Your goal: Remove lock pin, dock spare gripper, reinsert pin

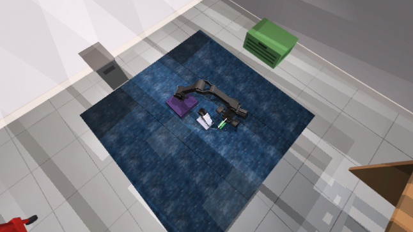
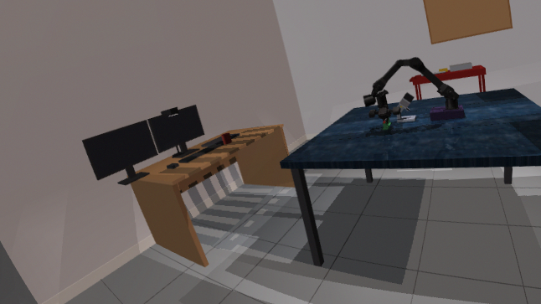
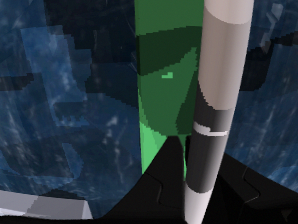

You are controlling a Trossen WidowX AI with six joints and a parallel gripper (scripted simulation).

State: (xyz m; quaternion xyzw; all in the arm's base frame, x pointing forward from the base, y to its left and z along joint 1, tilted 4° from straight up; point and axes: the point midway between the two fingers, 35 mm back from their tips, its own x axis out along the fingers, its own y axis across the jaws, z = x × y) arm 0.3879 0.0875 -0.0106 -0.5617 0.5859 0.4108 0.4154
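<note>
Now: the green rest 1 cm to the left of my gripper tip and 1 cm above it. The rest, counted from my gripper tip: mount: 10 cm to the right, 10 cm behind, 4 cm above; then spare gripper: 12 cm behind, 10 cm to the right, 10 cm above.
</note>
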